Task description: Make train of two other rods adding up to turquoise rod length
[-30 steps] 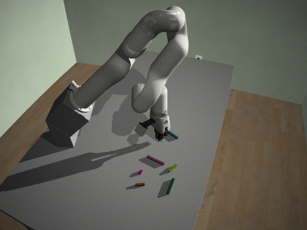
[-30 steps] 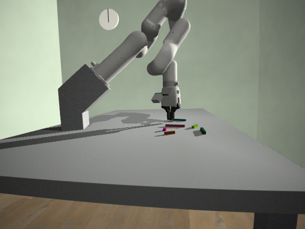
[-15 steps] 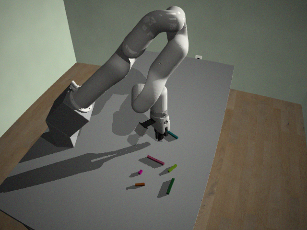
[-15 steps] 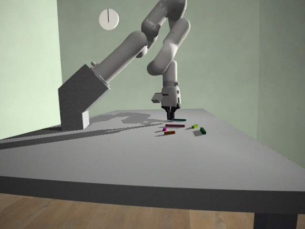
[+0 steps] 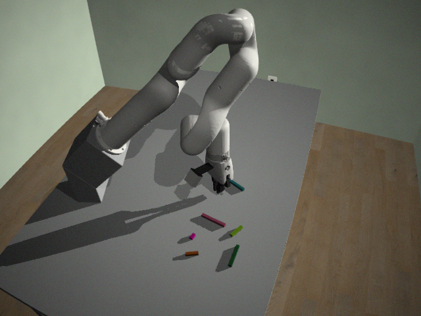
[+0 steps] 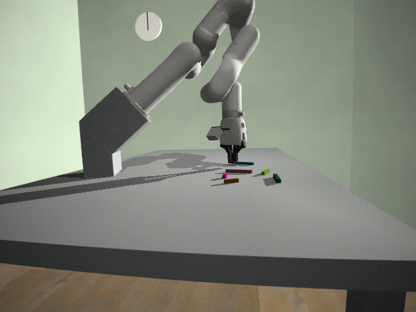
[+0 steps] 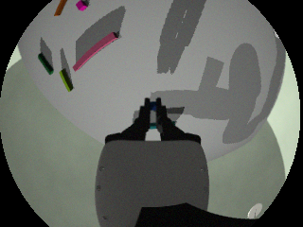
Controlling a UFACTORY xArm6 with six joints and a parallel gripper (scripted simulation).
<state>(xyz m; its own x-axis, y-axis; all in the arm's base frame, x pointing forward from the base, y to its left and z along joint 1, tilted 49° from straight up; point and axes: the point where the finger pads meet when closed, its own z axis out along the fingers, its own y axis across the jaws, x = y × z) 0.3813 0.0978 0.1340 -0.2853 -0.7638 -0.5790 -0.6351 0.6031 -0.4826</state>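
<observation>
My hand is 20 mm above the blue rod. The rest, counted from my hand: pink rod 120 mm to the right, 40 mm ahead, 30 mm below; then lime rod 130 mm to the right, 130 mm ahead, 30 mm below; then turquoise rod 60 mm to the left, 30 mm below, 30 mm ahead.
</observation>
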